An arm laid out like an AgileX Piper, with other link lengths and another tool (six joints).
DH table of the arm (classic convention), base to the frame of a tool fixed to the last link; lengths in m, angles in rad. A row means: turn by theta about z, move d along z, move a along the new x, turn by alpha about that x. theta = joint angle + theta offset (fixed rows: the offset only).
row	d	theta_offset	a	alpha
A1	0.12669	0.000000	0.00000	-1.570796
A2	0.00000	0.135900	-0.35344	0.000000
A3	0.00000	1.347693	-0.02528	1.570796
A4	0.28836	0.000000	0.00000	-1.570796
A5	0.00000	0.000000	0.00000	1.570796
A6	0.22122	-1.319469	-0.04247	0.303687
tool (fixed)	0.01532	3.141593	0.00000	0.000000
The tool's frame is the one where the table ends.
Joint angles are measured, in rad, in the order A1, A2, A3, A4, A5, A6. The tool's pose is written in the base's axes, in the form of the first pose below.
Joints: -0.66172 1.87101 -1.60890 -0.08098 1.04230 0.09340
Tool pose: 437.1 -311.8 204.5 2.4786 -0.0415 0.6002
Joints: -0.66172 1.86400 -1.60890 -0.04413 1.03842 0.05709
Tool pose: 441.2 -305.0 209.1 2.4770 -0.0667 0.6282
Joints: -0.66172 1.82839 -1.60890 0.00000 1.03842 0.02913
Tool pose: 443.6 -295.4 229.2 2.4519 -0.1080 0.6497
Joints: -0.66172 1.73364 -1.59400 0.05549 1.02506 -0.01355
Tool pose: 439.8 -278.1 276.3 2.3682 -0.1659 0.6942
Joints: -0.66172 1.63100 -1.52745 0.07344 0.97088 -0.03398
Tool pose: 426.9 -263.9 308.1 2.2788 -0.1913 0.7235
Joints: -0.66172 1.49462 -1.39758 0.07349 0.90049 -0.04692
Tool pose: 399.6 -243.4 327.2 2.1997 -0.1974 0.7441
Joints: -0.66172 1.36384 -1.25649 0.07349 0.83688 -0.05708
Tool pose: 370.0 -221.1 332.2 2.1446 -0.1994 0.7582
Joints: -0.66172 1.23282 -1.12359 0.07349 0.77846 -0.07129
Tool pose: 340.6 -198.9 334.5 2.0855 -0.1979 0.7760
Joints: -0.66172 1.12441 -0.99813 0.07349 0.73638 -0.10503
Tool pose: 313.9 -178.2 323.2 2.0557 -0.1773 0.8023
